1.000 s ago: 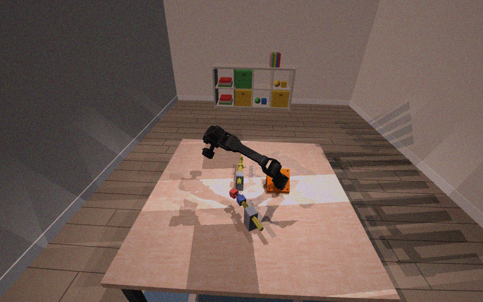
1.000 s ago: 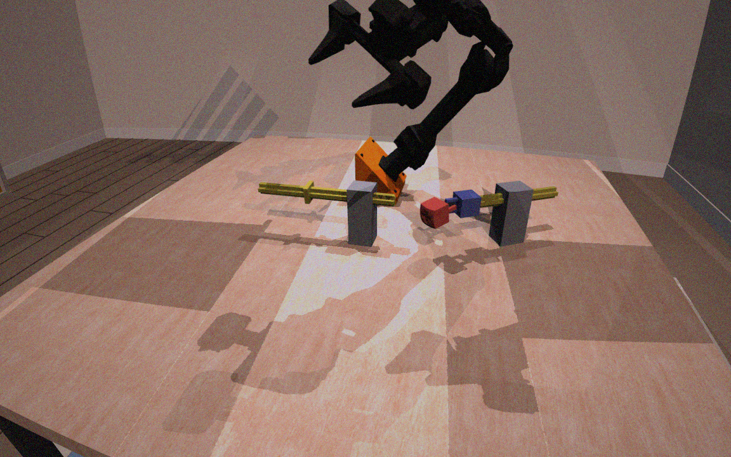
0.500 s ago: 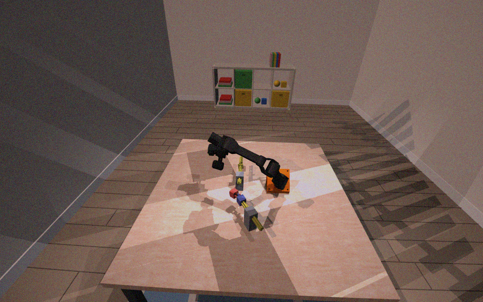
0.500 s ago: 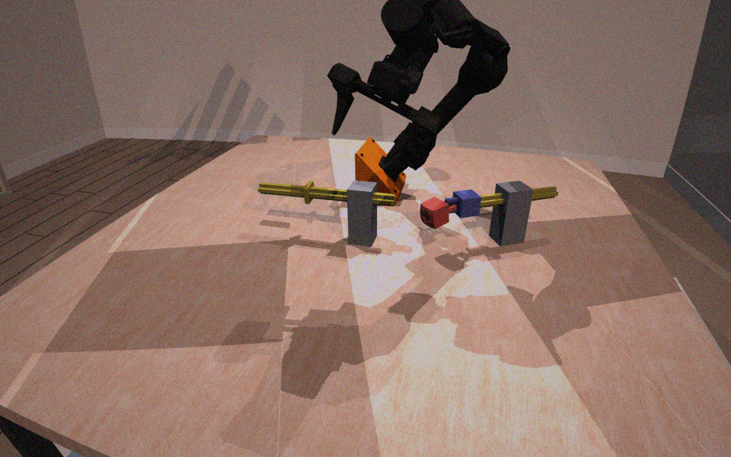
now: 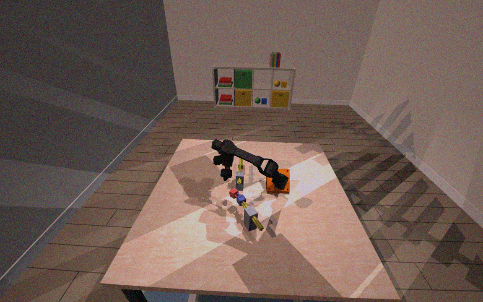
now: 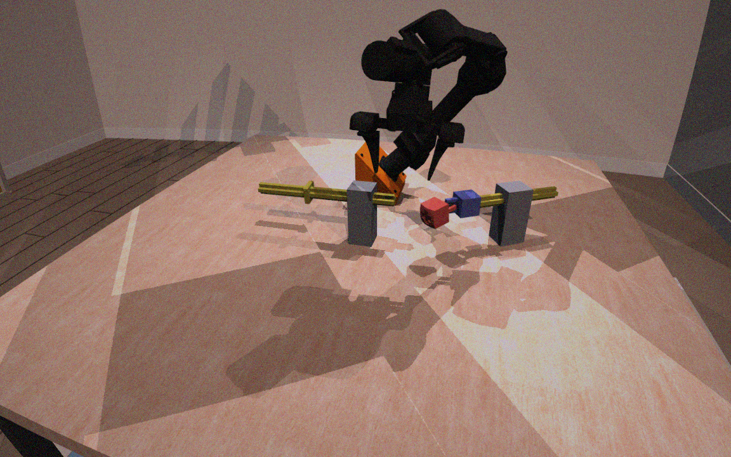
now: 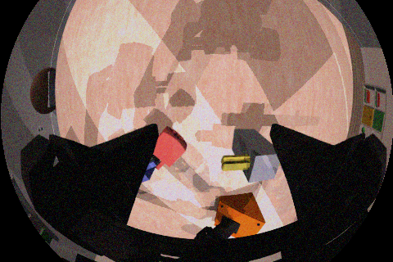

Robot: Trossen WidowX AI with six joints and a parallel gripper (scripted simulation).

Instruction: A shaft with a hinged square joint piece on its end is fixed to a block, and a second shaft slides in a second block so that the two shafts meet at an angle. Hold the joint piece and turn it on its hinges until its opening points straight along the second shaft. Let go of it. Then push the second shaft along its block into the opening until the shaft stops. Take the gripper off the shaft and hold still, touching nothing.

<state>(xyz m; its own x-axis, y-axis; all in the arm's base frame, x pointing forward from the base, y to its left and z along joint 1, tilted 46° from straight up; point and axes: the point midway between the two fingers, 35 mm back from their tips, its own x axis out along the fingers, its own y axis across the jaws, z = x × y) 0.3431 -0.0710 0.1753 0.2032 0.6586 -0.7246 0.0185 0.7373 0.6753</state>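
Right now my gripper tip is 60 mm past the red square joint piece, 60 mm to the right of it and 90 mm above it.
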